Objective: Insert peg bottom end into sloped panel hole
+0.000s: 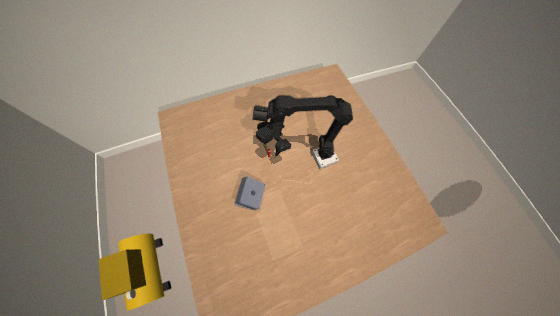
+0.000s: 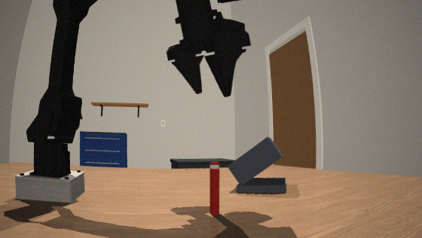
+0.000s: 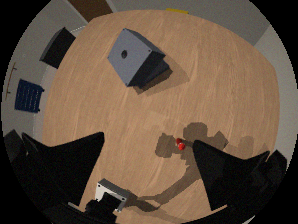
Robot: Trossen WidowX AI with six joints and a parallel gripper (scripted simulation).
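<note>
Right now the red peg is 1 cm behind my gripper tip, 5 cm to the right of it and 13 cm below it. Also, from my gripper tip: grey sloped panel (14 cm ahead, 14 cm to the left, 12 cm below); flat grey base (16 cm ahead, 14 cm to the left, 18 cm below).
</note>
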